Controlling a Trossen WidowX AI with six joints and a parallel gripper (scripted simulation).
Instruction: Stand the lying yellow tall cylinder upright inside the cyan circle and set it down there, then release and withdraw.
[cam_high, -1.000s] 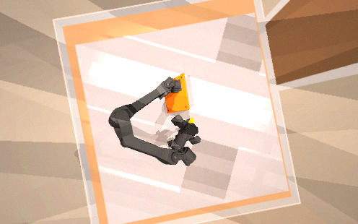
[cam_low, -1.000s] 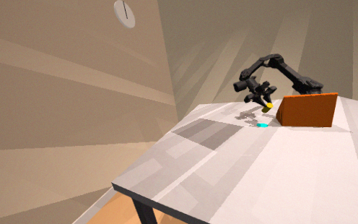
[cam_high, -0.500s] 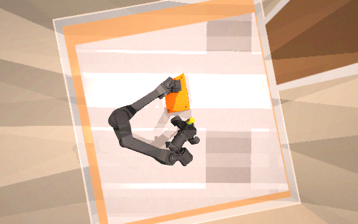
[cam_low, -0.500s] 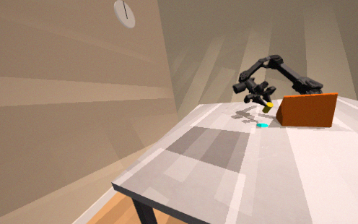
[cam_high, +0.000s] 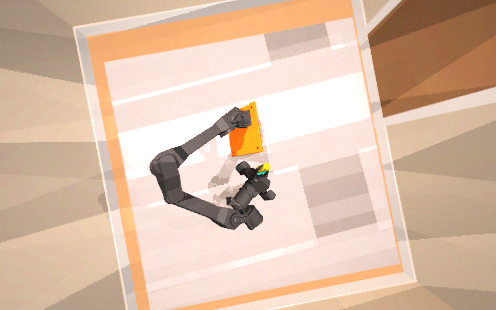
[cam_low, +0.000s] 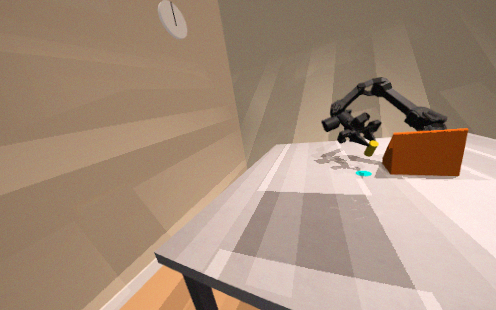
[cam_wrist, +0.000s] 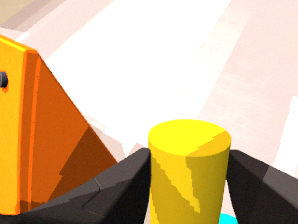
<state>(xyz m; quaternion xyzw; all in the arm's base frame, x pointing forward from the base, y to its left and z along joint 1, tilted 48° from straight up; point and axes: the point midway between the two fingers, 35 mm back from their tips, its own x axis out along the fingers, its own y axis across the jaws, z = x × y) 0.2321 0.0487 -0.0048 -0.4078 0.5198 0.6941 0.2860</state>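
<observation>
Now: the cyan circle 30 mm ahead of my gripper tip, 10 mm to the right of it and 130 mm below it. The rest, counted from my gripper tip: yellow tall cylinder 10 mm to the right, 20 mm below.
</observation>
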